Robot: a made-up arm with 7 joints.
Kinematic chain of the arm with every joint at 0, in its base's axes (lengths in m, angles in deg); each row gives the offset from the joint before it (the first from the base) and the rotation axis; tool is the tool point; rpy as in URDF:
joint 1: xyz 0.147 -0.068 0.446 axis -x
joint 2: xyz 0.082 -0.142 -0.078 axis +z
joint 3: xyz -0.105 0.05 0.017 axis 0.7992 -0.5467 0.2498
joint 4: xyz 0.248 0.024 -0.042 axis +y
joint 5: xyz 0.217 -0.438 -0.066 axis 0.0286 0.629 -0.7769
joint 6: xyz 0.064 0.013 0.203 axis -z
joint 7: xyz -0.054 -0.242 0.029 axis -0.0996 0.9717 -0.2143
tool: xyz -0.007 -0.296 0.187 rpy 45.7 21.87 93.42
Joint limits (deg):
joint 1: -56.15..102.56
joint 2: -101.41..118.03
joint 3: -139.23..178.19
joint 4: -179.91..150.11
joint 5: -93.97..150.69
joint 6: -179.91..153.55
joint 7: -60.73..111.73
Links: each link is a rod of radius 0.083 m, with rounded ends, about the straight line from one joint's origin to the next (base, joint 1, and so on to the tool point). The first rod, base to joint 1, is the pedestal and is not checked.
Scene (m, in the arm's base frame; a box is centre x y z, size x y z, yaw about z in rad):
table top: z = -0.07
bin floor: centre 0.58 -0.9 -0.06 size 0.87 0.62 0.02 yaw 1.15
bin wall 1: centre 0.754 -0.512 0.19 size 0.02 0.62 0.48 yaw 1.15
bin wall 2: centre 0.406 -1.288 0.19 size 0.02 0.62 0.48 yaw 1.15
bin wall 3: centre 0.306 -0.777 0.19 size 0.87 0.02 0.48 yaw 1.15
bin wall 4: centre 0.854 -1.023 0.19 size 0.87 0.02 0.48 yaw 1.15
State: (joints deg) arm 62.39 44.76 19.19 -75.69 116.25 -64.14 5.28
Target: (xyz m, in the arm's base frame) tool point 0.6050 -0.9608 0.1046
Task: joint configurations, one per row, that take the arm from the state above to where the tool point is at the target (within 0.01 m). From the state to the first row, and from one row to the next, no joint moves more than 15 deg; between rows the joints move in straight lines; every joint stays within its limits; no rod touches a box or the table.
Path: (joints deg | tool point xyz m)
1: 51.36 39.36 21.64 -73.17 130.64 -50.57 1.20 | 0.8694 -0.8739 0.7541
2: 40.32 33.97 24.09 -70.66 145.03 -37.00 -2.88 | 0.6050 -0.9608 0.6421
3: 29.49 26.96 29.60 -75.04 143.68 -42.08 -1.94 | 0.5947 -1.0037 0.3649
4: 18.65 19.95 35.11 -79.42 142.32 -47.16 -1.01 | 0.6050 -0.9608 0.1046

